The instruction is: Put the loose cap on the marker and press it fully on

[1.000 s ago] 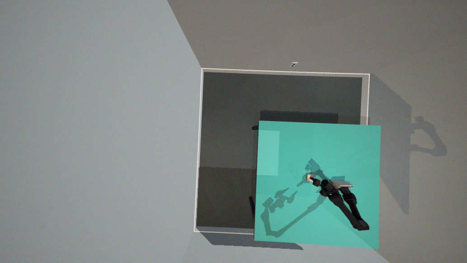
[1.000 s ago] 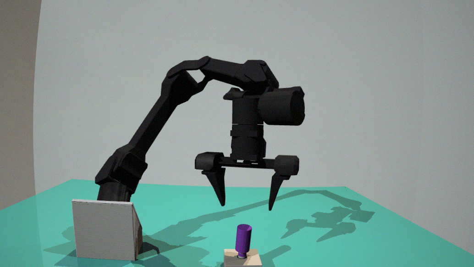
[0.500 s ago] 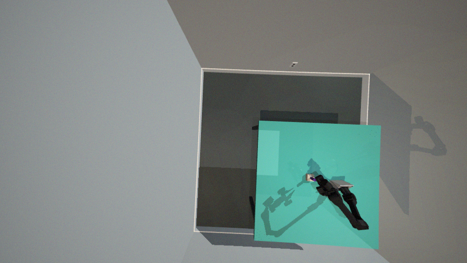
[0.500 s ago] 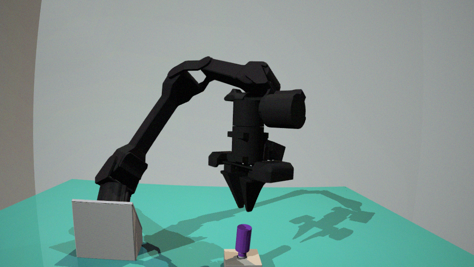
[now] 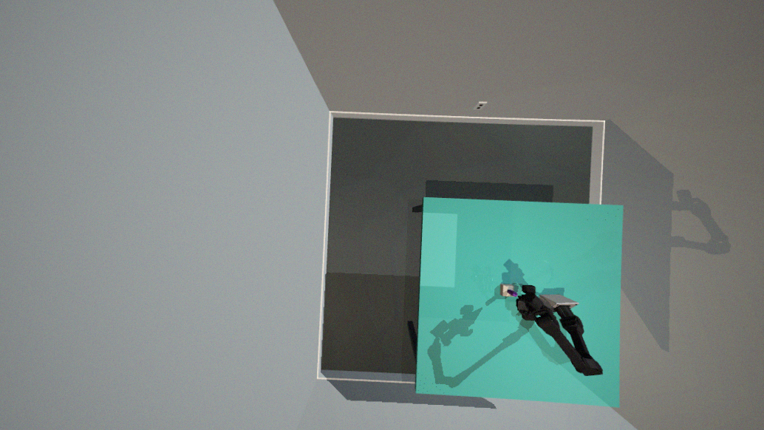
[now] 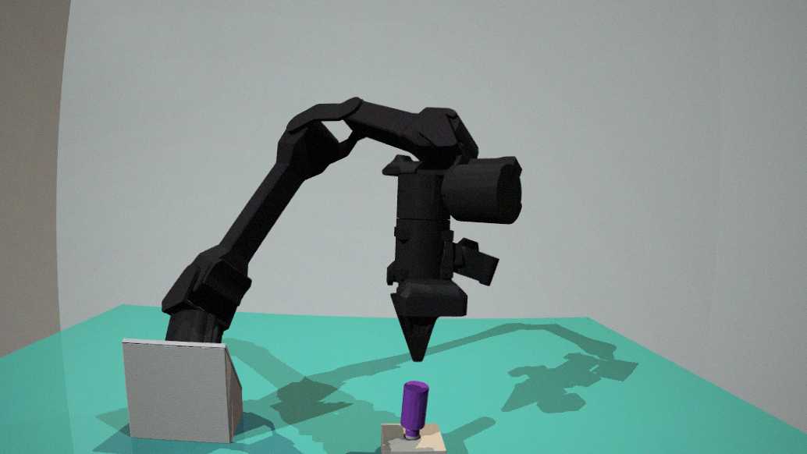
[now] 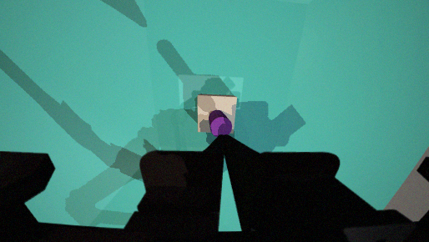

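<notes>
Right now my gripper tip is 6 cm above the purple cap.
</notes>
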